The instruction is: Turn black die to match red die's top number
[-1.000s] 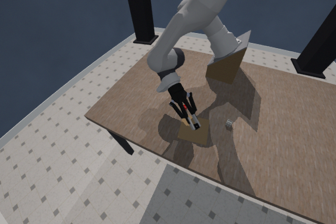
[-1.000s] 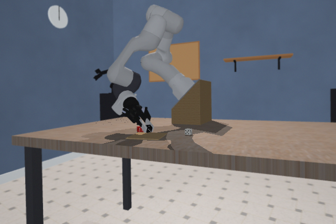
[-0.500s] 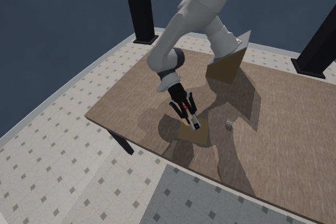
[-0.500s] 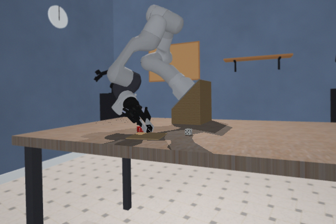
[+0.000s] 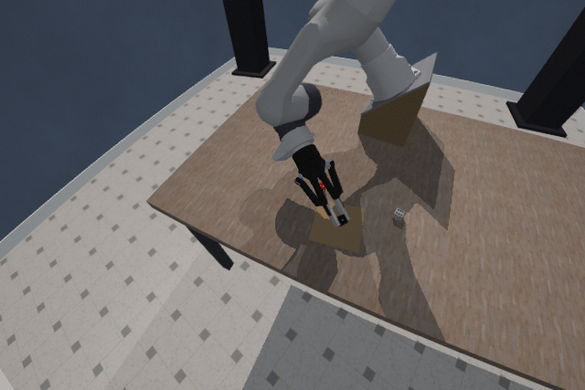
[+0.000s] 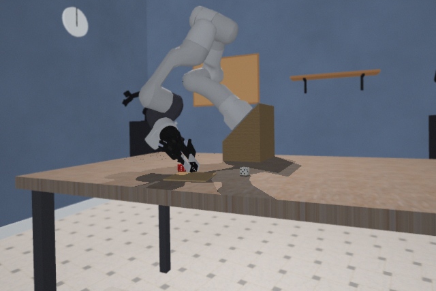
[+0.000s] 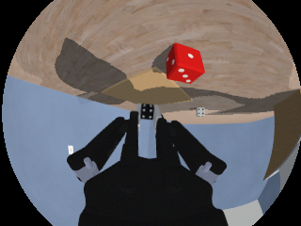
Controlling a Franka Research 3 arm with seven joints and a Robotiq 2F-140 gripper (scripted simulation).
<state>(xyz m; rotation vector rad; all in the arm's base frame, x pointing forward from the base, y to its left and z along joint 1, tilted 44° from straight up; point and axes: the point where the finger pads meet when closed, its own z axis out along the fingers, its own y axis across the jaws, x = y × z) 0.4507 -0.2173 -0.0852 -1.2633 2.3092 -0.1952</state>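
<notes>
Now: the tan mat 40 mm below my hand, 10 mm to the left of it and 10 mm ahead of it. Also, from my hand: black die: 20 mm to the left, 10 mm below, 10 mm ahead; white die: 170 mm to the left, 70 mm behind, 30 mm below; red die: 90 mm behind, 70 mm to the right, 30 mm below.
</notes>
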